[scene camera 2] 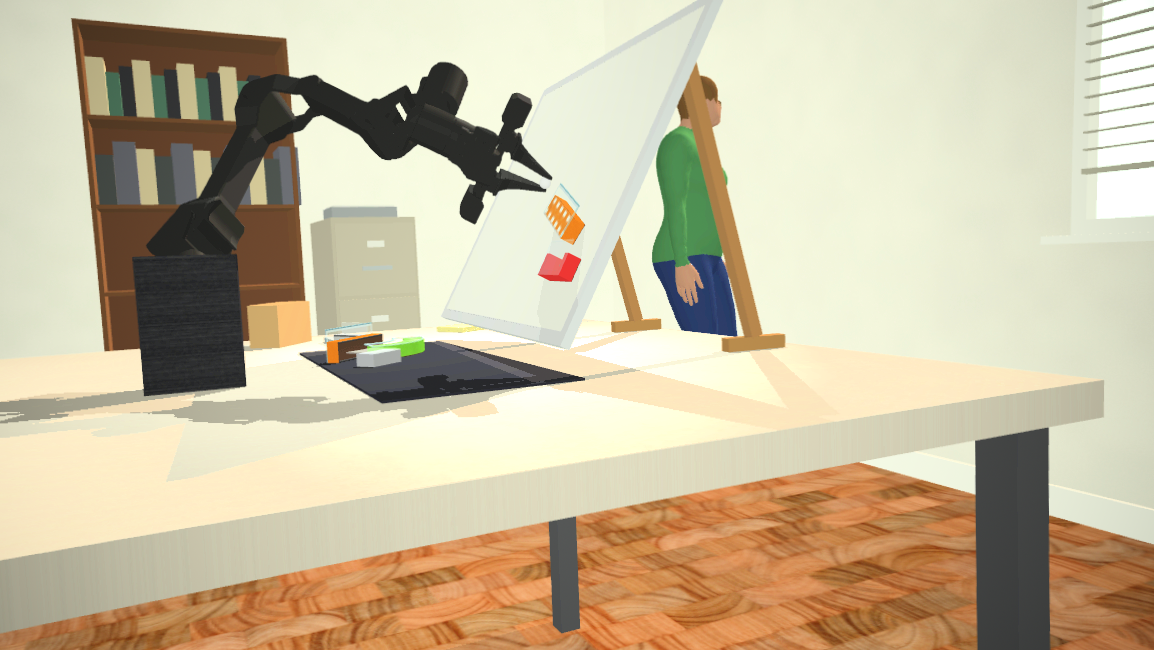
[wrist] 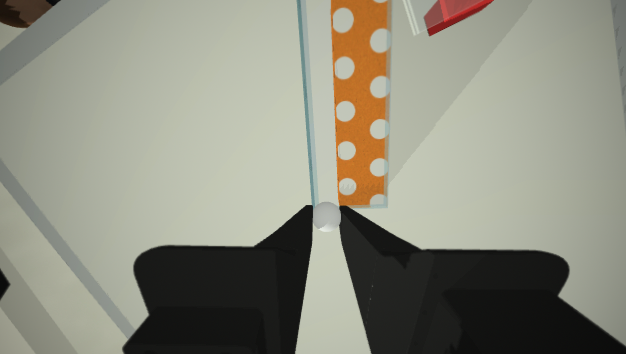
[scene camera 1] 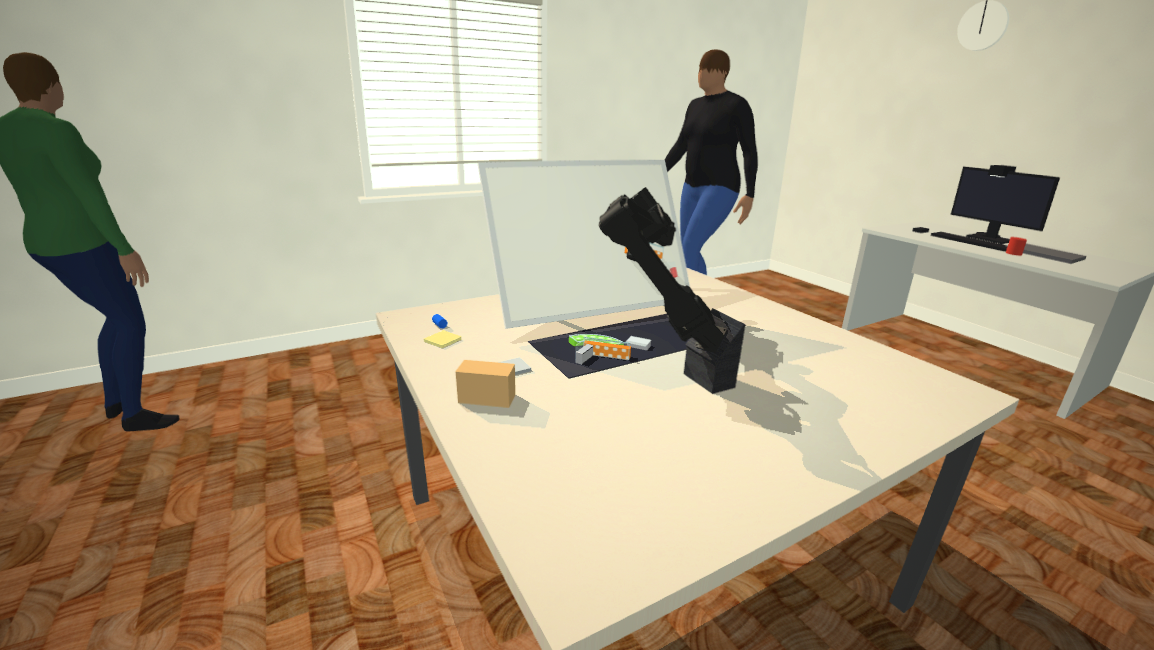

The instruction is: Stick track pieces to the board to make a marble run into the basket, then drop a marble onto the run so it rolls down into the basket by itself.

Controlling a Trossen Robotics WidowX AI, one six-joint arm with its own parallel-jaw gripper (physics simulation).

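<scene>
My gripper is shut on a white marble. It is at the near end of the orange dotted track piece on the tilted board. In the wrist view the marble lines up with the gap between the clear front wall and the orange strip; I cannot tell if it touches the track. The red basket is on the board, lower than the track, past its far end. The arm hides the gripper in scene camera 1.
A dark mat holds a green track piece, an orange dotted piece and grey blocks. A cardboard box, yellow pad and blue cylinder are on the table. Wooden legs stand behind the board.
</scene>
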